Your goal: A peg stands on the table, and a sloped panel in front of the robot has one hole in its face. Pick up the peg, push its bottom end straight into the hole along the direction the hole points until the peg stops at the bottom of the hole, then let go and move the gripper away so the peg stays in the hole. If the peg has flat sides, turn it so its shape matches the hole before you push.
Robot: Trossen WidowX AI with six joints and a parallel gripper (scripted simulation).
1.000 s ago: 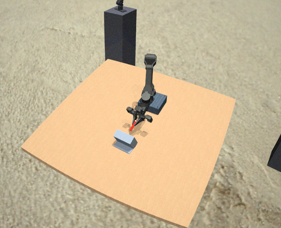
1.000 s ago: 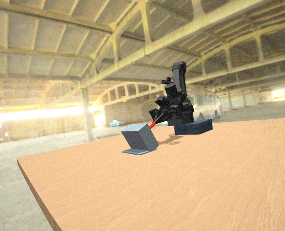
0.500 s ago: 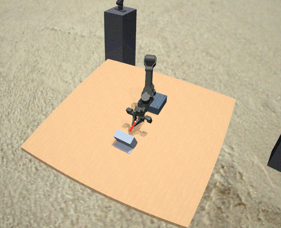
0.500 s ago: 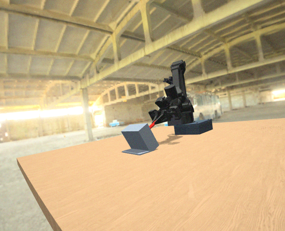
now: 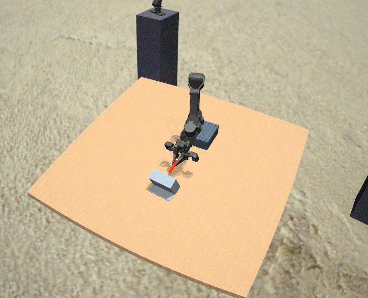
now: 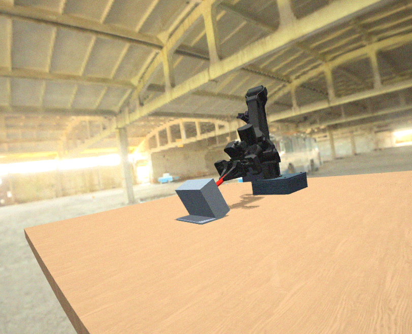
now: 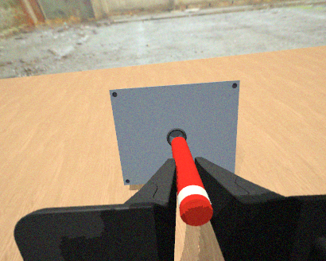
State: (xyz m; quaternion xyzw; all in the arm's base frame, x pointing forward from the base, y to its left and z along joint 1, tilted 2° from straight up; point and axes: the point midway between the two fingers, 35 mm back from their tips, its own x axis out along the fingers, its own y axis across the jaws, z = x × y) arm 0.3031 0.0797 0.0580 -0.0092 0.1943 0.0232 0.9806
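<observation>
Right now the sloped panel is 90 mm ahead of my gripper tip and 50 mm below it. Round my gripper tip: red peg 20 mm behind, 10 mm above.
</observation>
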